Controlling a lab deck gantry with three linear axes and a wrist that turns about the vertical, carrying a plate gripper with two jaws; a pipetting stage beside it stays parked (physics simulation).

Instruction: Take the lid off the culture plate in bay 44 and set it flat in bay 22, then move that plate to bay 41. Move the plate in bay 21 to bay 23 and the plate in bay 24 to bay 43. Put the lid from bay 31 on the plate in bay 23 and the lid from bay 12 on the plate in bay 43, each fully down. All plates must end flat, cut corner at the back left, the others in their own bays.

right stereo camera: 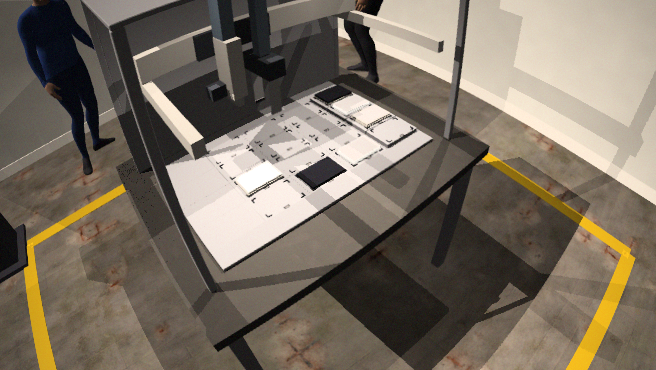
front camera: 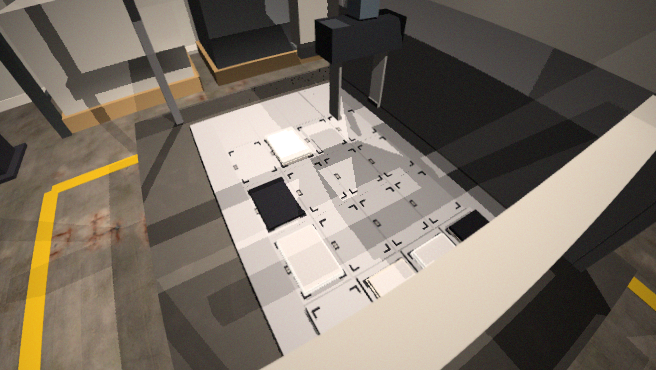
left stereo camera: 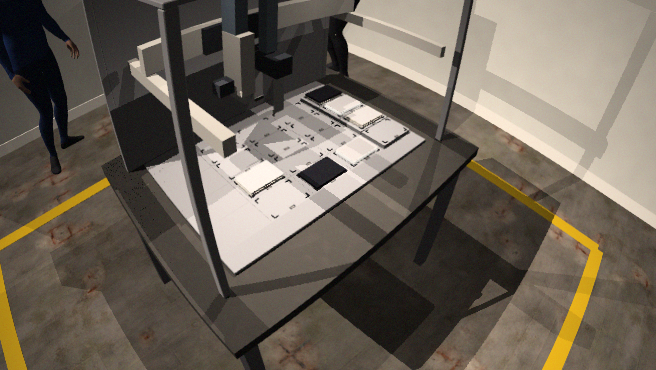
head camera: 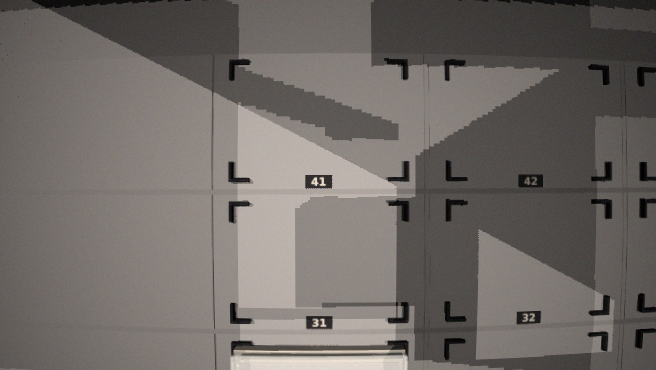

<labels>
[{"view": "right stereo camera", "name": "my gripper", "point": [268,106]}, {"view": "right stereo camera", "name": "black lid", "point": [324,170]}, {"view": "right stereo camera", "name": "white plate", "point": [360,149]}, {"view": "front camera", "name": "my gripper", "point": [355,109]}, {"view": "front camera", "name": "black lid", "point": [277,205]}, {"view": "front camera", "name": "white plate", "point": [313,266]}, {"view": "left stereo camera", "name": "my gripper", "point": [268,104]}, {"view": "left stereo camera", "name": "black lid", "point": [320,173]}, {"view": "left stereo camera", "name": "white plate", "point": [355,151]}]
</labels>
